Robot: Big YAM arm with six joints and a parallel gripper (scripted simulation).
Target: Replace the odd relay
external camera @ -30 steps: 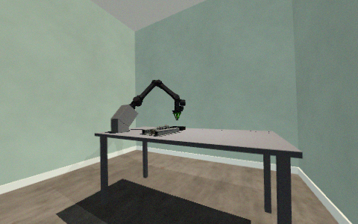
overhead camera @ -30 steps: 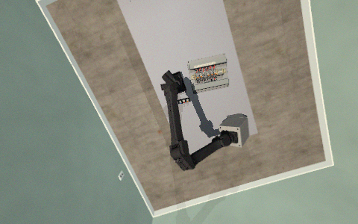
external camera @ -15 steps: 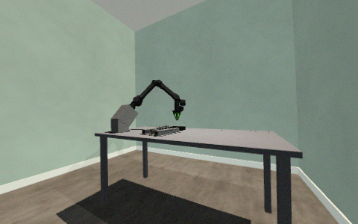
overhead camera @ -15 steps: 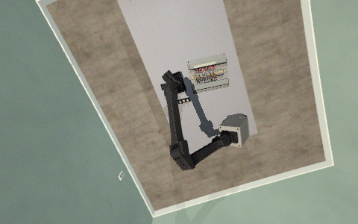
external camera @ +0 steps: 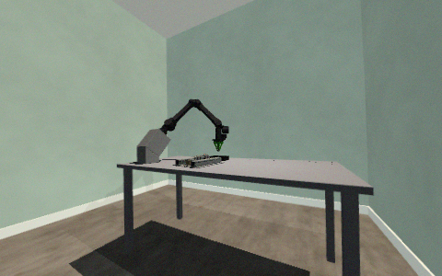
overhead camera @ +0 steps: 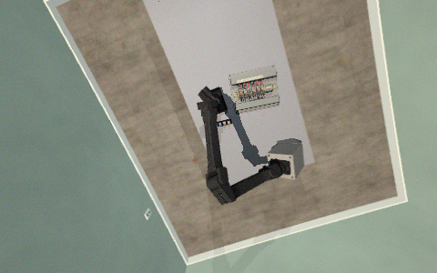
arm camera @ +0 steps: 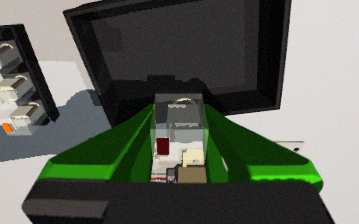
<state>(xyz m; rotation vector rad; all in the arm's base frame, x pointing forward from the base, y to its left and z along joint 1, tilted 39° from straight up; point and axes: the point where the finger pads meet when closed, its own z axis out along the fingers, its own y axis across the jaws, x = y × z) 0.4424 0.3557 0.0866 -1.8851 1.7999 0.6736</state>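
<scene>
Now: the black tray 9 cm below my hand. The rest, counted from my hand: dark stand: 16 cm behind, 3 cm to the right, 10 cm below.
</scene>
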